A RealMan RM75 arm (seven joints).
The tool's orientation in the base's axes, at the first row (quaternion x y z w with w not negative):
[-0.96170 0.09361 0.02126 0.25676]
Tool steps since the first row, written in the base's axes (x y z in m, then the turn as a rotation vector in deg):
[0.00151 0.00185 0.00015 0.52 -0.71 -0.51]
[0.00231 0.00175 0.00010 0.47 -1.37 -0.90]
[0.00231 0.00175 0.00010 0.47 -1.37 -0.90]
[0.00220 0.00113 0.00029 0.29 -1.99 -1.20]
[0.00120 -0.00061 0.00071 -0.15 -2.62 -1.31]
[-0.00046 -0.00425 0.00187 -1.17 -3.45 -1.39]
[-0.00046 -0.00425 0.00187 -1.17 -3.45 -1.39]
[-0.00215 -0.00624 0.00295 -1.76 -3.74 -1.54]
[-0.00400 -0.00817 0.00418 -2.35 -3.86 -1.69]
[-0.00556 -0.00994 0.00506 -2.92 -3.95 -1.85]
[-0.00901 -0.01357 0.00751 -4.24 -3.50 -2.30]
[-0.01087 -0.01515 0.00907 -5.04 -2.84 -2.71]
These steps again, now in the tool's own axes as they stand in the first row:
[0.00116 -0.00194 0.00080 0.68 0.75 0.09]
[0.00196 -0.00198 0.00080 0.77 1.52 0.10]
[0.00196 -0.00198 0.00080 0.77 1.52 0.10]
[0.00194 -0.00152 0.00033 0.73 2.23 0.05]
[0.00122 -0.00006 -0.00091 0.41 2.90 -0.17]
[0.00010 0.00279 -0.00374 -0.44 3.84 -0.52]
[0.00010 0.00279 -0.00374 -0.44 3.84 -0.52]
[-0.00132 0.00427 -0.00568 -0.96 4.27 -0.54]
[-0.00292 0.00567 -0.00772 -1.50 4.56 -0.47]
[-0.00423 0.00704 -0.00938 -2.03 4.82 -0.38]
[-0.00722 0.00958 -0.01333 -3.37 4.91 0.22]
[-0.00891 0.01052 -0.01549 -4.23 4.71 0.90]

